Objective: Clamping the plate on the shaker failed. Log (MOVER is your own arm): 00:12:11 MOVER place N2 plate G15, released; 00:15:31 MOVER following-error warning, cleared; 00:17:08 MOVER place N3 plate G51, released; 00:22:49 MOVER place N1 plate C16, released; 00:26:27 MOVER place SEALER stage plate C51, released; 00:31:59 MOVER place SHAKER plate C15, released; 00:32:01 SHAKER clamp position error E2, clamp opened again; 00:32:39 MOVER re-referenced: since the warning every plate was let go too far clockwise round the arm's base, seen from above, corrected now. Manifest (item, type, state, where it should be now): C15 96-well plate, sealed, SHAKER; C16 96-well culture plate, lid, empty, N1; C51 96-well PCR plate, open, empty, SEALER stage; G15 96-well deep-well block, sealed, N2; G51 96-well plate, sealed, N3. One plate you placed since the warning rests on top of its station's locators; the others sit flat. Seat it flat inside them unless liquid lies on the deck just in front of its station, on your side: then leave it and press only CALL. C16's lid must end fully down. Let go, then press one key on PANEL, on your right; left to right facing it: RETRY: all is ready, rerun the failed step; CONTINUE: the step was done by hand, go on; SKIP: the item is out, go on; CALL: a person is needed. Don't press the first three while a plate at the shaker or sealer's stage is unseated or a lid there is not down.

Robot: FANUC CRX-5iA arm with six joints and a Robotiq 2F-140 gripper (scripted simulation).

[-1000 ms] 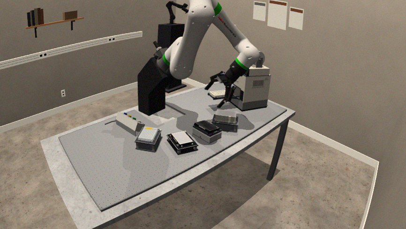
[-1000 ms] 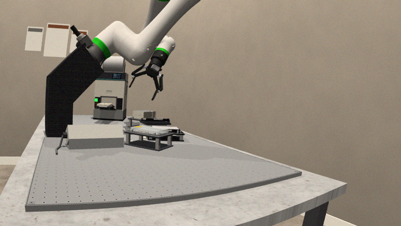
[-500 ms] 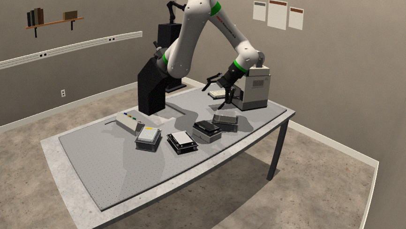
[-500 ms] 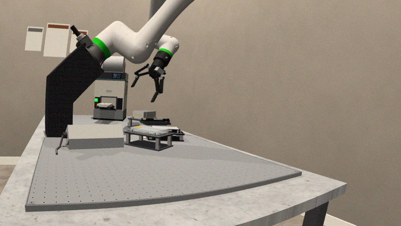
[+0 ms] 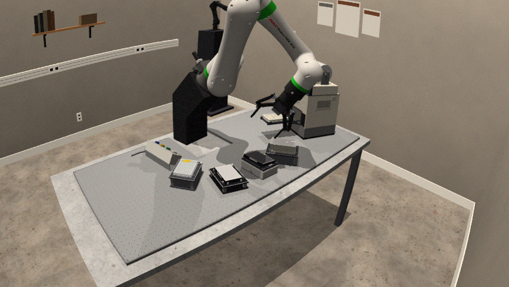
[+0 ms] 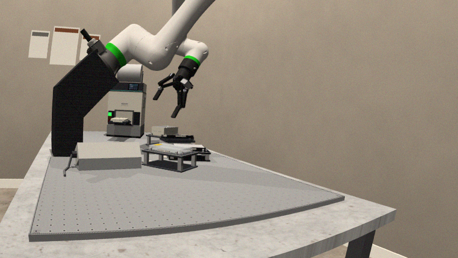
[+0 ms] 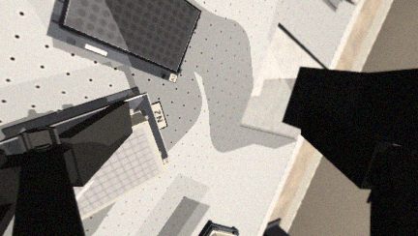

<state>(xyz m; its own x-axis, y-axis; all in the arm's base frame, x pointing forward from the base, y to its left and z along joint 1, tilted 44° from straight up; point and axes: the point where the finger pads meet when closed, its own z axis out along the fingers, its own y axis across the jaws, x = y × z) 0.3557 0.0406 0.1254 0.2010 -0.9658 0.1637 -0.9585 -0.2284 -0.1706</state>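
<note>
Now: the dark sealed plate 13 cm below my hand, 8 cm to the right of it and 4 cm ahead of it. From my hand the other things lie so: grey retry key (32 cm to the right, 30 cm behind, 13 cm below); then lidded culture plate (37 cm to the right, 15 cm behind, 13 cm below).
</note>
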